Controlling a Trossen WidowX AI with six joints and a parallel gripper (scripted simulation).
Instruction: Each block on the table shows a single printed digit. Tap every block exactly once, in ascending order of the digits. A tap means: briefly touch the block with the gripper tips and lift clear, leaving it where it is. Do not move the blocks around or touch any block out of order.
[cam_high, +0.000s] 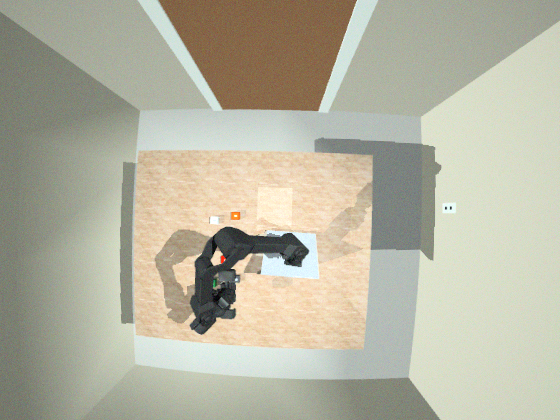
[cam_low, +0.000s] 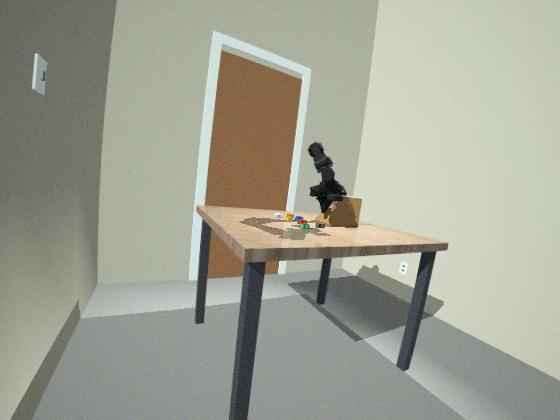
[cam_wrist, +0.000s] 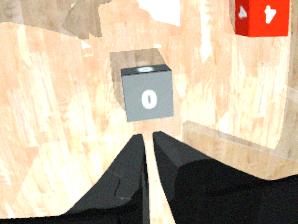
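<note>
Now: gripper tip 25 cm to the left of the white block, 13 cm short of it and 6 cm above it. Round my gripper tip: red block (9 cm to the right, 6 cm below, 6 cm ahead); then black block (6 cm below, 1 cm to the right); then green block (11 cm ahead, 6 cm below, 3 cm to the left).
</note>
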